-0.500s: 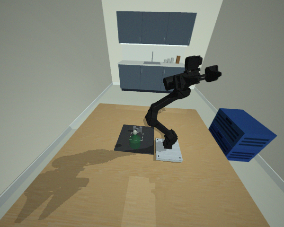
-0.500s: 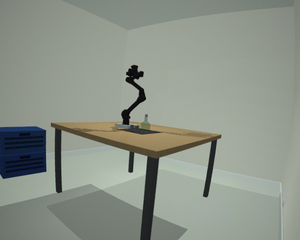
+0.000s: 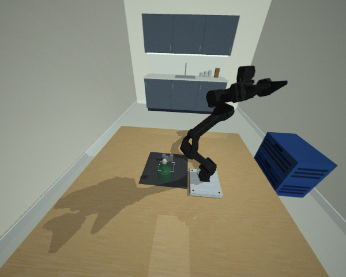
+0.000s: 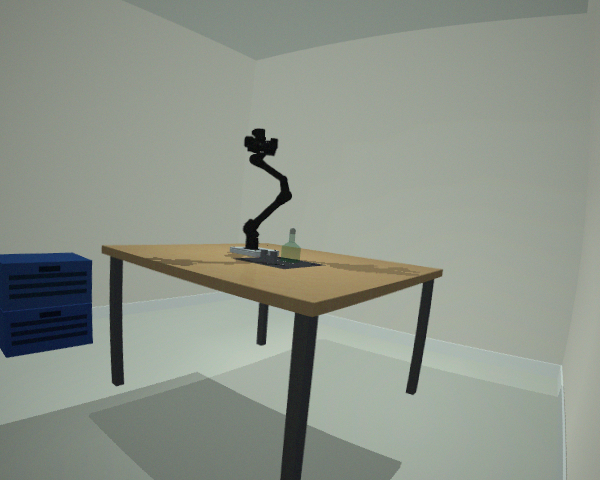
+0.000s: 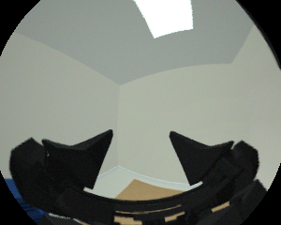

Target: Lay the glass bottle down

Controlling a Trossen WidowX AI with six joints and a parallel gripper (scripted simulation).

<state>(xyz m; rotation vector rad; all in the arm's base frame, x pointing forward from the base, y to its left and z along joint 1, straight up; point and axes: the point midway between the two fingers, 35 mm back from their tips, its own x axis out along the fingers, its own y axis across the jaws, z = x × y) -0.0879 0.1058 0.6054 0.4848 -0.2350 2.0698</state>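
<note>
Right now my gripper tip is 55 cm above the green glass bottle, 37 cm short of it and 14 cm to the left of it. Also, from my gripper tip: dark mat 65 cm below, 37 cm ahead, 22 cm to the right.
</note>
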